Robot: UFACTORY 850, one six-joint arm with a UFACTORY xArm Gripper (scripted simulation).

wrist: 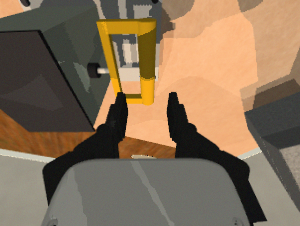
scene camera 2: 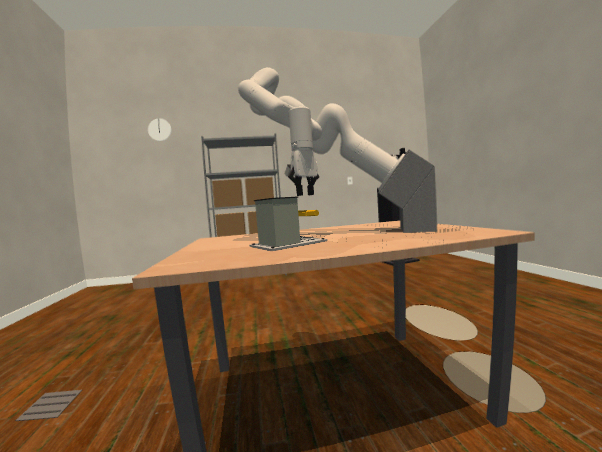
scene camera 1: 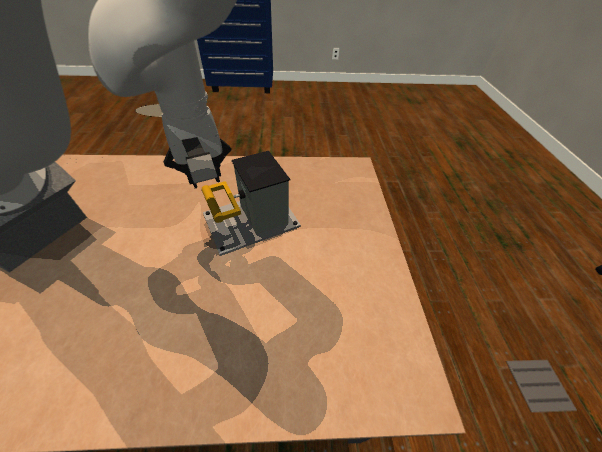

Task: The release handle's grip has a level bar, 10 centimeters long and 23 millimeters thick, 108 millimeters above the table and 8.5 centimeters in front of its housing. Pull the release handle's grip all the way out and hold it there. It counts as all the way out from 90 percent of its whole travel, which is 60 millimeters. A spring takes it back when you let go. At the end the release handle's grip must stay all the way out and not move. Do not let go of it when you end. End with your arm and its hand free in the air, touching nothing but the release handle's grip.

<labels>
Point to a dark grey housing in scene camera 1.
263,185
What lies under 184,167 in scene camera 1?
My gripper.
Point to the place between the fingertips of my gripper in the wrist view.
147,101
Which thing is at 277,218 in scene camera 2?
A dark grey housing.
</labels>
